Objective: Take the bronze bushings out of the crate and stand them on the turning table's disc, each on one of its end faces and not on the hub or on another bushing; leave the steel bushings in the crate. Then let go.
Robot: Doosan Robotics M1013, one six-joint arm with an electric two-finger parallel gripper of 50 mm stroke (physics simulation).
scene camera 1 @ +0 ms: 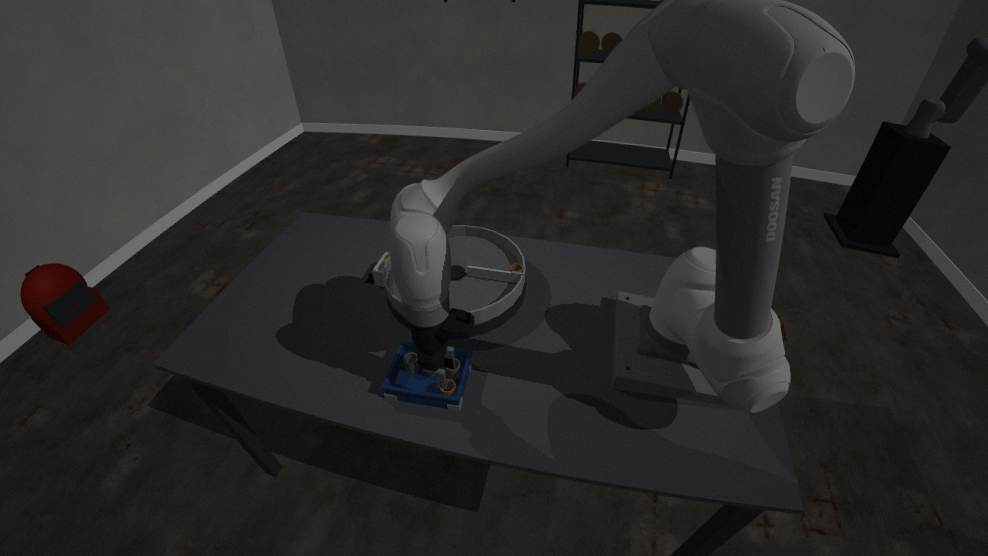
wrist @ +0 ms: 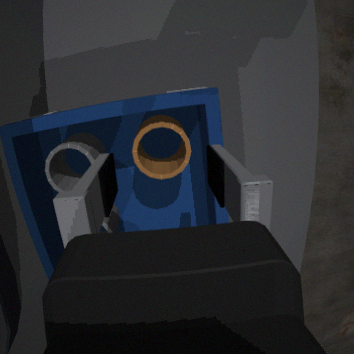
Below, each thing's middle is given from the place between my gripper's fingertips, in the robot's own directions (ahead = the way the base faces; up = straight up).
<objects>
Now: the blue crate [scene camera 1: 399,385] 60 mm ahead of my hand, 30 mm to the right of it and 50 mm below it.
</objects>
